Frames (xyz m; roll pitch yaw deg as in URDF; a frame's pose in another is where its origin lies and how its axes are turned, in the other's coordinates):
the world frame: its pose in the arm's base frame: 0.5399 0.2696 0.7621 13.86 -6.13 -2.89
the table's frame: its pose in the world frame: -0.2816 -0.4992 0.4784 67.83 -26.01 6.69
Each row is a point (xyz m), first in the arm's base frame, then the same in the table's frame.
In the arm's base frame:
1: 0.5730 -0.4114 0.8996
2: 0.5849 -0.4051 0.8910
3: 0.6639 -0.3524 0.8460
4: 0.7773 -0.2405 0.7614
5: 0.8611 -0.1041 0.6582
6: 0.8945 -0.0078 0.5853
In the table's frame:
1: 0.2274 -0.3628 0.0357
2: 0.2325 -0.3754 0.0272
3: 0.2718 -0.4473 -0.0385
4: 0.3157 -0.5620 -0.1707
5: 0.3236 -0.6728 -0.3254
6: 0.3076 -0.7373 -0.4316

